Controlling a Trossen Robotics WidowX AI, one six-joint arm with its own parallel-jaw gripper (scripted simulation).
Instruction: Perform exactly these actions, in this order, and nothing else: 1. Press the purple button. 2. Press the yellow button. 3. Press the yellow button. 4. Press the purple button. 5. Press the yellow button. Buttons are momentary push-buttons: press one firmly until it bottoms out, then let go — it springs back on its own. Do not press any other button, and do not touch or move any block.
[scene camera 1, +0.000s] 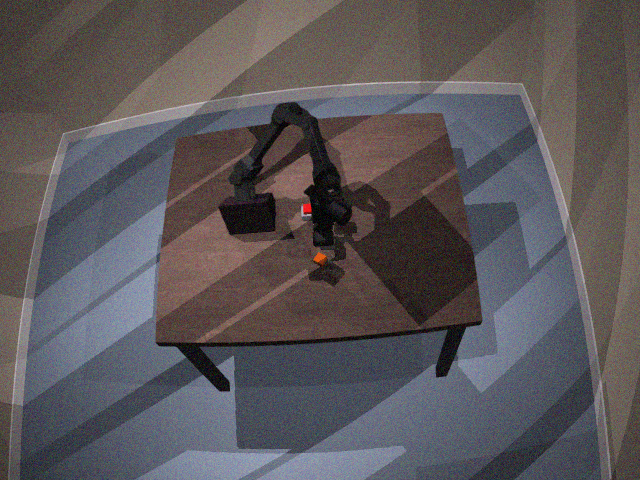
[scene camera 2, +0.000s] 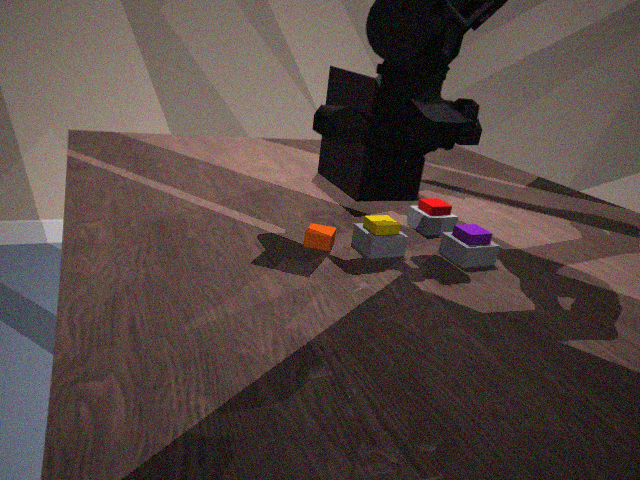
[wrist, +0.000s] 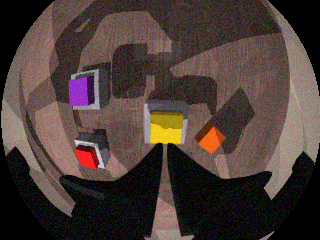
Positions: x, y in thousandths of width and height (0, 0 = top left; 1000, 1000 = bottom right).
Labels:
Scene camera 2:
my gripper: 602, 416
orange block: 502, 495
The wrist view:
my gripper: 514, 615
yellow button: 520, 531

